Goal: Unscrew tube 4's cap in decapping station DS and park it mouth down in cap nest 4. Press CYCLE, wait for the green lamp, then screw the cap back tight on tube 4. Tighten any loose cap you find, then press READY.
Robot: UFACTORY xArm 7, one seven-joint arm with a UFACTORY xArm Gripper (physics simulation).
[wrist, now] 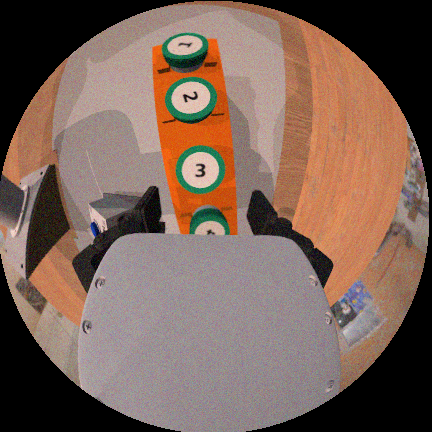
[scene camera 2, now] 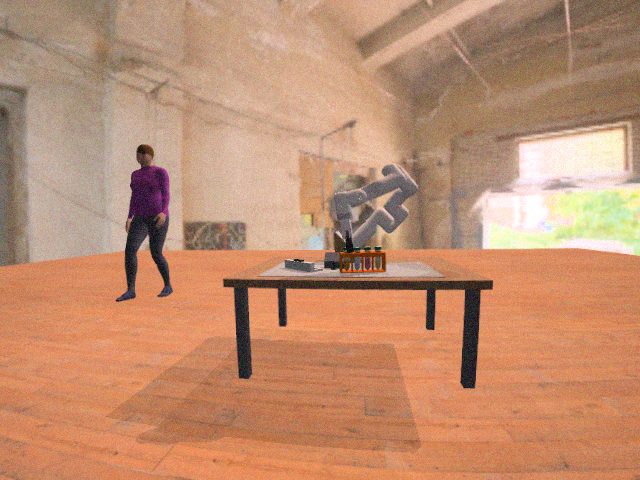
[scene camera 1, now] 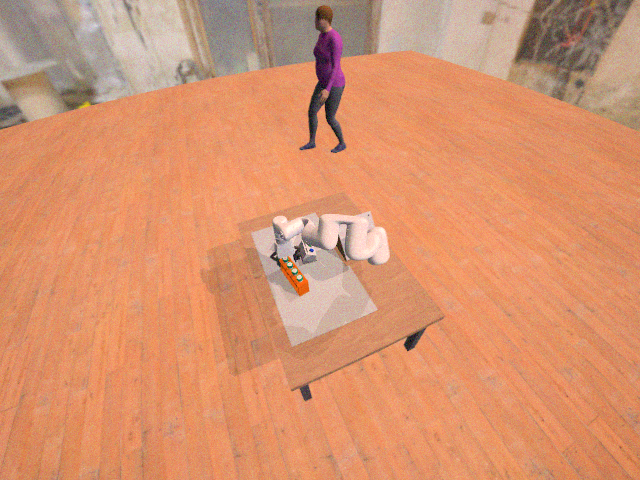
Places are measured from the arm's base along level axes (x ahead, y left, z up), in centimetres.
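Where they show: gripper, fingertip midpoint: (wrist: 204, 200) (scene camera 2: 350, 252) (scene camera 1: 287, 263).
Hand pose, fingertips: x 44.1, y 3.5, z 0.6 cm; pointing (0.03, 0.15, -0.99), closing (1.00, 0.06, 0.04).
After its pixels a point has its place.
The orange rack (scene camera 1: 302, 288) {x 40.8, y 20.0, z -3.0 cm} (wrist: 196, 134) {x 42.8, y 9.2, z 0.4 cm} holds tubes with green-rimmed caps. The cap marked 4 (wrist: 210, 225) {x 44.5, y 2.4, z 3.1 cm} is on the tube at the rack's near end in the wrist view, partly hidden by the gripper housing. Caps 3 (wrist: 200, 170) {x 43.3, y 6.6, z 3.1 cm}, 2 (wrist: 190, 98) {x 42.1, y 11.5, z 3.1 cm} and 1 (wrist: 185, 47) {x 41.0, y 16.3, z 3.1 cm} are on their tubes farther along. My gripper (scene camera 1: 285, 255) {x 44.1, y 3.5, z 0.6 cm} (scene camera 2: 349, 245) {x 44.1, y 3.5, z 0.6 cm} (wrist: 204, 200) {x 44.1, y 3.5, z 0.6 cm} is open and empty, its fingers on either side of the rack's tube 4 end, above it. The grey control box (scene camera 1: 308, 254) {x 30.7, y -0.3, z -1.9 cm} (scene camera 2: 331, 259) {x 33.6, y -7.8, z -4.4 cm} has a blue button (scene camera 1: 311, 250) {x 28.0, y -2.8, z -2.2 cm} (wrist: 94, 230) {x 28.3, y -2.9, z -1.8 cm}; its lamp cannot be made out.
A low grey block (scene camera 2: 299, 265) {x 42.4, y -23.1, z -6.5 cm} with small dark parts on top stands left of the control box in scene camera 2. The pale mat (scene camera 1: 330, 315) {x 31.6, y 37.0, z -9.0 cm} lies on the wooden table (scene camera 1: 403, 304) {x -6.7, y 45.1, z -9.4 cm}. A person in purple (scene camera 1: 328, 62) (scene camera 2: 148, 191) stands beyond the table.
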